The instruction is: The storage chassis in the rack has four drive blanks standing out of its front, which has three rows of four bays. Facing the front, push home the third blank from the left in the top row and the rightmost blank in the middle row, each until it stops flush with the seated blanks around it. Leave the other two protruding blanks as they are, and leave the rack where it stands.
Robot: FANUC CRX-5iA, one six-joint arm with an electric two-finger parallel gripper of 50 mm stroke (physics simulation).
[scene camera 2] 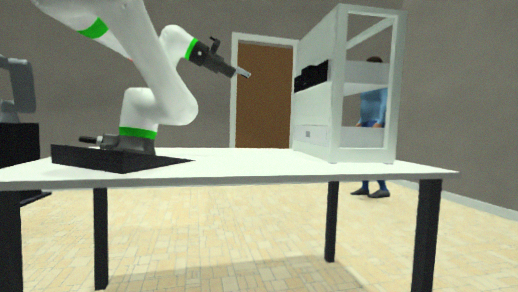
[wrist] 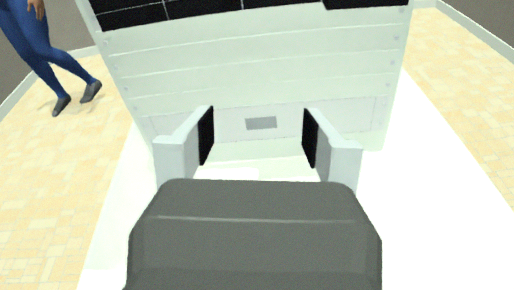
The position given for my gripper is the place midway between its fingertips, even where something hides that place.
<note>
In view: my gripper (wrist: 258, 125) and a white rack (wrist: 259, 72).
</note>
